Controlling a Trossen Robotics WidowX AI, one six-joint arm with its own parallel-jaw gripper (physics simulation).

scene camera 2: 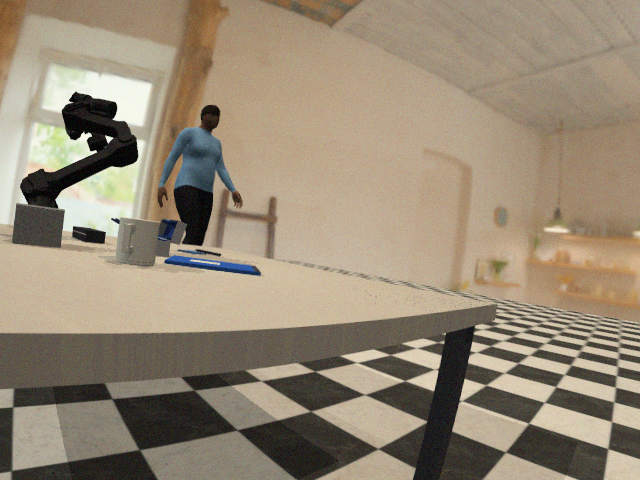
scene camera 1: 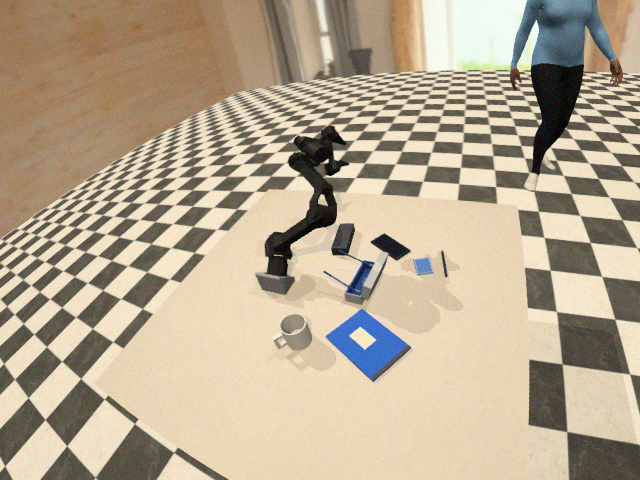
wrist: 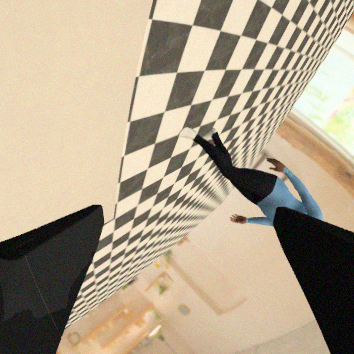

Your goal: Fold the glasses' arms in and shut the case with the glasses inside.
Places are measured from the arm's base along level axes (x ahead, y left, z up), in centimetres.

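Pixels of known places: gripper, fingertip midpoint: (scene camera 1: 347, 154) (wrist: 190, 215); arm's base, link origin: (scene camera 2: 39, 223) (scene camera 1: 276, 274).
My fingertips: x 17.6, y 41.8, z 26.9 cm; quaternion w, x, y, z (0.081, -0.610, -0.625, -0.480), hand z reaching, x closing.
Ahead of a thing's pixels: the offset from my fingertips to its top centre. "*": to the spot under its first point. Level surfaces: height alone.
The grey glasses case @(* dz -29.0, dx +12.7, dy -44.9 cm) (scene camera 1: 354, 298) (scene camera 2: 162, 249) with a blue lining stands open on the table @(dz -31.5 cm) (scene camera 1: 454, 387) (scene camera 2: 310, 304), its lid @(dz -21.8, dx +17.8, dy -37.1 cm) (scene camera 1: 375, 276) (scene camera 2: 178, 233) tilted up on the side away from the arm's base. The blue glasses (scene camera 1: 337, 279) (scene camera 2: 115, 220) have their front in or at the case, where it is hard to make out against the lining. Both their arms are unfolded and stick out over the case's edge towards the robot's base. My gripper (scene camera 1: 344, 153) (wrist: 190, 215) is open and empty, high above the table and well away from the case. The case does not show in the wrist view.
A grey mug @(* dz -23.0, dx +3.1, dy -65.7 cm) (scene camera 1: 296, 333) (scene camera 2: 138, 245) and a blue book @(dz -30.7, dx +20.9, dy -58.9 cm) (scene camera 1: 385, 338) (scene camera 2: 211, 265) are nearest the case on one side. A black box @(dz -28.0, dx -1.3, dy -15.2 cm) (scene camera 1: 343, 238) (scene camera 2: 88, 235), a dark phone @(dz -30.7, dx +17.6, dy -15.5 cm) (scene camera 1: 390, 246), a blue pad @(dz -31.0, dx +31.7, dy -24.1 cm) (scene camera 1: 422, 266) and a pen @(dz -30.5, dx +38.9, dy -21.3 cm) (scene camera 1: 444, 264) lie beyond. A person (scene camera 1: 559, 41) (scene camera 2: 199, 160) (wrist: 252, 186) stands off the table.
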